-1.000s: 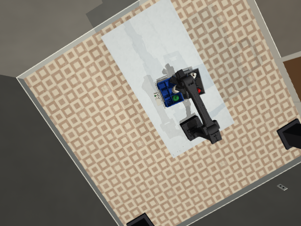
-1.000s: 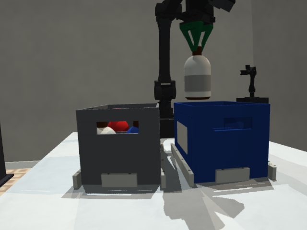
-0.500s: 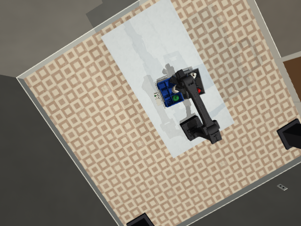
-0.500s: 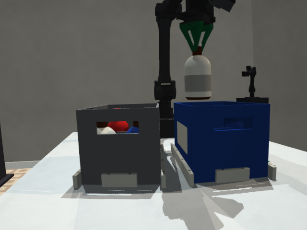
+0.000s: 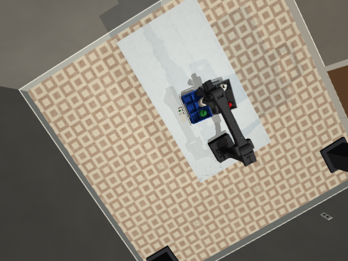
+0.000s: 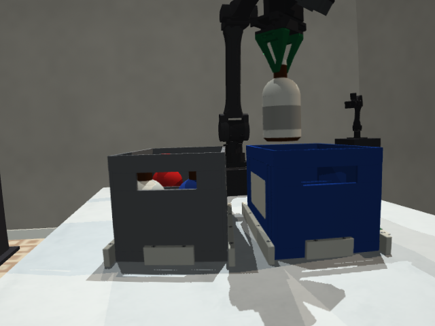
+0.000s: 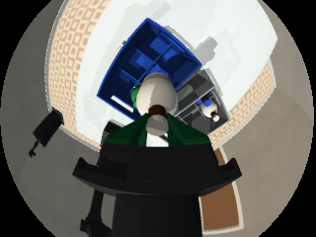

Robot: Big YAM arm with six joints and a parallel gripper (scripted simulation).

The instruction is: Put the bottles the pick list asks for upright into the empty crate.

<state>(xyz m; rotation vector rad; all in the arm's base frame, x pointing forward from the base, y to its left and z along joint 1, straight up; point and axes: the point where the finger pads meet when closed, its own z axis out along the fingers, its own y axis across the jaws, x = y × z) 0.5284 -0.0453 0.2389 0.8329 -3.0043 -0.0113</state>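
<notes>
The white bottle lies 6 cm below my hand. Also, from my hand: green bottle: 24 cm below, 10 cm behind, 2 cm to the left; then blue bottle: 24 cm below, 17 cm to the right, 3 cm ahead; then blue crate: 24 cm below, 5 cm to the left, 1 cm behind.
</notes>
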